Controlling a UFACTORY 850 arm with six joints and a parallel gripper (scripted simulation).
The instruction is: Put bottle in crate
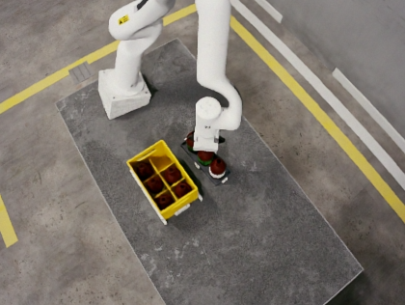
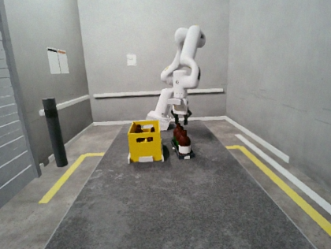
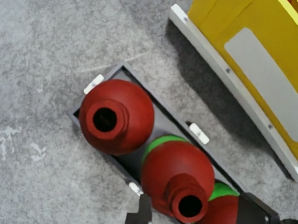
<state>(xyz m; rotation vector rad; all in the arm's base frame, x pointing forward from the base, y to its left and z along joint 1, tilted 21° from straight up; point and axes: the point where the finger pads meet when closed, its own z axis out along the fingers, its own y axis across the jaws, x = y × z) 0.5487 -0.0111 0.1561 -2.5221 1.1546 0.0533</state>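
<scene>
Now: the glass bottle 11 cm below my hand. The rest, counted from my hand: dark tray 18 cm below; then yellow crate 3 cm behind, 23 cm to the right, 11 cm below.
</scene>
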